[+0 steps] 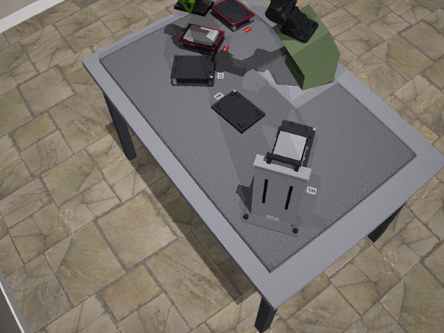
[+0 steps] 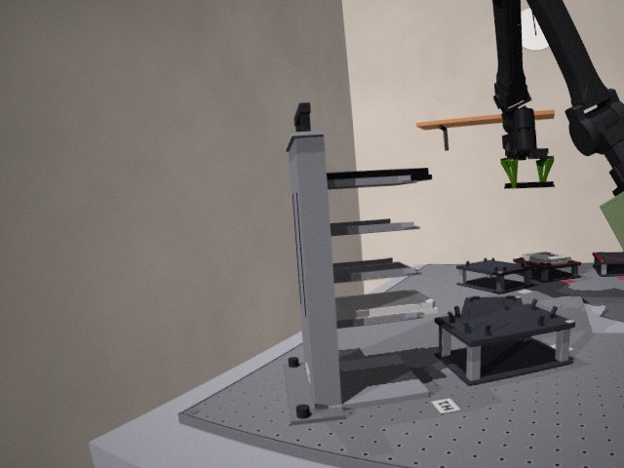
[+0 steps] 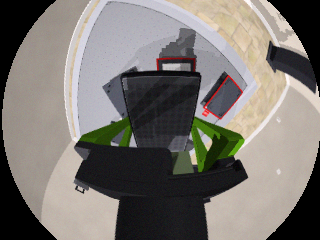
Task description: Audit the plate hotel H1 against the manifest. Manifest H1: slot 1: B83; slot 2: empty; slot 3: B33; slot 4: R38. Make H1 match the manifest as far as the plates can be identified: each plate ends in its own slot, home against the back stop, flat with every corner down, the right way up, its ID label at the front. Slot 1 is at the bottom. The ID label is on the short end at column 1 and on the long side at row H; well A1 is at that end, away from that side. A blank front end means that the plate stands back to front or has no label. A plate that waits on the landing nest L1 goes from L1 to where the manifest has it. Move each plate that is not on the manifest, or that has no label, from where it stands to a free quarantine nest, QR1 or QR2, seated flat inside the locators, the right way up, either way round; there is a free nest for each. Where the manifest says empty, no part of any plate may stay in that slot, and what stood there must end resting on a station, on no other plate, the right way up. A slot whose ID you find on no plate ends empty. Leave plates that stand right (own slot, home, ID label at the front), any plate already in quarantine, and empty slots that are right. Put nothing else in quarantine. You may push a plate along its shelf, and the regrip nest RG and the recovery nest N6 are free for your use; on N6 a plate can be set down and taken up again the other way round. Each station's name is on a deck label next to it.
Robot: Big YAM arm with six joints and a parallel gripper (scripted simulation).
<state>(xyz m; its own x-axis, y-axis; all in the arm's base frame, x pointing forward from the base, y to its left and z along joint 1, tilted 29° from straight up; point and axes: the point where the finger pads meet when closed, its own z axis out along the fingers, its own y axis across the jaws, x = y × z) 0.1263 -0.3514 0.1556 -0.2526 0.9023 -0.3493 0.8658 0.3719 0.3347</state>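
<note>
My gripper is now 260 mm past the red-edged nest, 30 mm to the left of it and 210 mm above it. The rest, counted from my hand: grey back post (400 mm ahead, 680 mm to the left, 90 mm below); then deck label N6 (130 mm ahead, 230 mm to the left, 250 mm below); then landing nest L1 (110 mm ahead, 80 mm to the left, 200 mm below).
</note>
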